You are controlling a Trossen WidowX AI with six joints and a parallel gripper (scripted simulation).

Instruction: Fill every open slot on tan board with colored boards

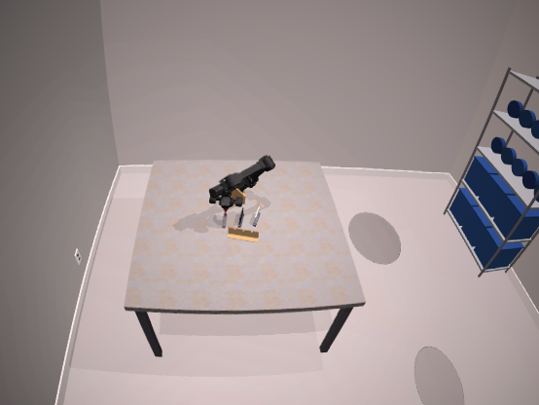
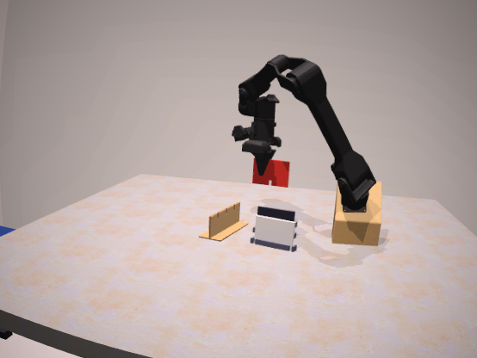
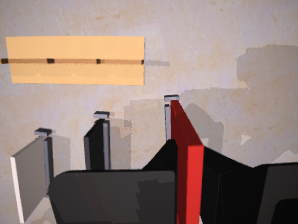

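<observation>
Right now the dark navy board is 11 cm below my gripper tip, 10 cm to the left of it and 5 cm behind it. The rest, counted from my gripper tip: red board 3 cm behind; white board 20 cm to the left, 11 cm below, 6 cm behind; tan board 11 cm below, 10 cm to the left, 8 cm ahead.
</observation>
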